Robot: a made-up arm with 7 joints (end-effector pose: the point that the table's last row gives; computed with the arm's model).
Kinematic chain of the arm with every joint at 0, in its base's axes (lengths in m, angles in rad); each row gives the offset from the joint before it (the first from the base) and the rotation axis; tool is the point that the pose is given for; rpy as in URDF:
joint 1: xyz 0 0 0.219 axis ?
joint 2: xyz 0 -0.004 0.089 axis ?
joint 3: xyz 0 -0.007 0.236 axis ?
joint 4: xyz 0 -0.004 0.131 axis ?
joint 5: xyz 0 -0.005 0.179 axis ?
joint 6: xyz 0 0 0.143 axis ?
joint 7: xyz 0 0 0.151 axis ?
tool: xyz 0 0 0 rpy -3.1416 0 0
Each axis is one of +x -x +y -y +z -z.
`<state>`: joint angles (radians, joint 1 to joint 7).
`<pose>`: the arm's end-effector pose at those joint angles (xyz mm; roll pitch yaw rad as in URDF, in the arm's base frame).
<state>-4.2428 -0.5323 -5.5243 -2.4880 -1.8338 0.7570 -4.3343</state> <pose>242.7 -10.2 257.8 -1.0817 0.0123 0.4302</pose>
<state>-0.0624 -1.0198 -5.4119 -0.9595 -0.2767 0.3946 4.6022</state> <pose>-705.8 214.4 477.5 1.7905 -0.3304 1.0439</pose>
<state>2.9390 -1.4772 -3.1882 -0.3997 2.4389 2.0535 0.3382</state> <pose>547.1 17.2 546.8 1.9782 0.4958 2.6601</pose>
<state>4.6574 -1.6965 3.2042 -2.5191 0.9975 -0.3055 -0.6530</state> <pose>56.1 -2.4 558.7 -2.9924 -1.0257 -2.0204</pose>
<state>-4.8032 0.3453 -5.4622 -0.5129 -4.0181 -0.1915 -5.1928</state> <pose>166.9 -122.6 1093.7 -2.7809 0.2275 0.6976</pose>
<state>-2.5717 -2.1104 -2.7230 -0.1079 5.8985 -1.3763 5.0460</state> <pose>599.2 -356.8 106.8 -2.5362 0.2052 0.7814</pose>
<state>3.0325 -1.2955 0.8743 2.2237 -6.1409 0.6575 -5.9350</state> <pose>-48.9 247.8 481.1 -1.1369 1.1699 -1.3210</pose>
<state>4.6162 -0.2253 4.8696 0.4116 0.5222 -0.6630 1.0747</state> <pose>-76.6 -208.1 1086.4 -2.9342 -0.5421 1.5080</pose>
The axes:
joint 1: -z
joint 2: +y
joint 3: -z
joint 4: +y
joint 5: -z
joint 6: +y
joint 7: -z

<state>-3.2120 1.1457 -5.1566 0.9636 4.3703 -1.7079 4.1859</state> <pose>-468.3 292.5 528.5 2.5477 -0.7740 -1.6786</pose>
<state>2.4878 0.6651 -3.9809 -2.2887 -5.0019 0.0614 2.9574</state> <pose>-6.9 -341.9 214.4 0.0847 0.6489 2.4141</pose>
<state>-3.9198 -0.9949 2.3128 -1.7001 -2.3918 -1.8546 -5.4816</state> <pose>409.1 15.1 643.8 1.1668 -1.2834 -0.7146</pose>
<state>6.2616 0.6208 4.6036 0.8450 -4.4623 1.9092 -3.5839</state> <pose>432.7 193.2 701.1 -0.6485 -0.7351 0.4846</pose>
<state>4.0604 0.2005 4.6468 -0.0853 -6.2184 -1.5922 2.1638</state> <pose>61.8 228.8 964.2 -1.4214 0.7946 2.3089</pose>
